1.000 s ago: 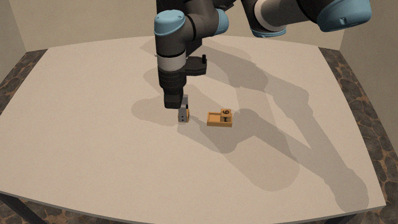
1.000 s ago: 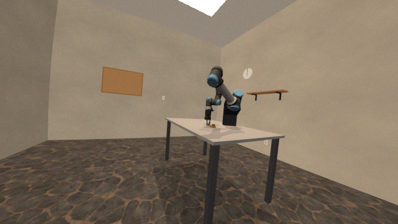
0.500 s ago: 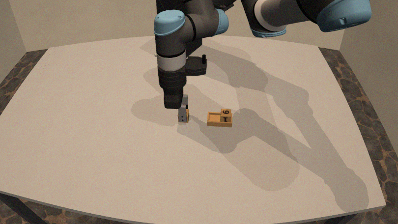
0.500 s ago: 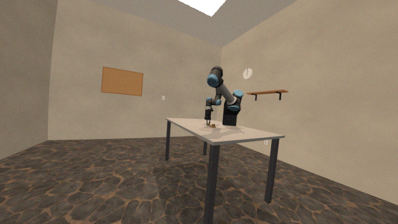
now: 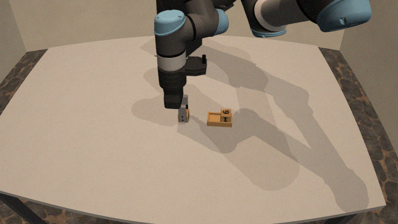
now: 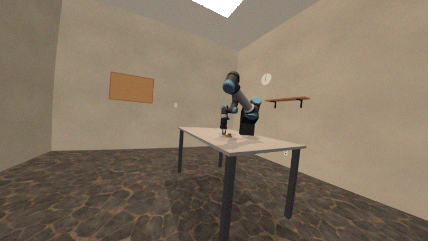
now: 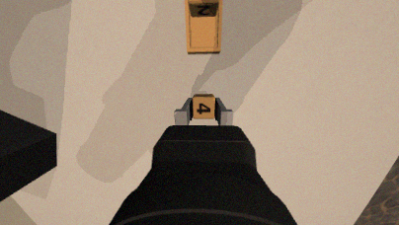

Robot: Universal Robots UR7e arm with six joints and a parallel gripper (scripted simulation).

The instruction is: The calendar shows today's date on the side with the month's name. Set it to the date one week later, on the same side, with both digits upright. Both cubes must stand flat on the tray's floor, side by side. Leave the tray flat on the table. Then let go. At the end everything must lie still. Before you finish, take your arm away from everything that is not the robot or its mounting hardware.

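Right now my hand is 120 mm to the right of the cube and 30 mm past it. Also, from my hand: orange tray (100 mm to the left, 30 mm behind, 20 mm below).
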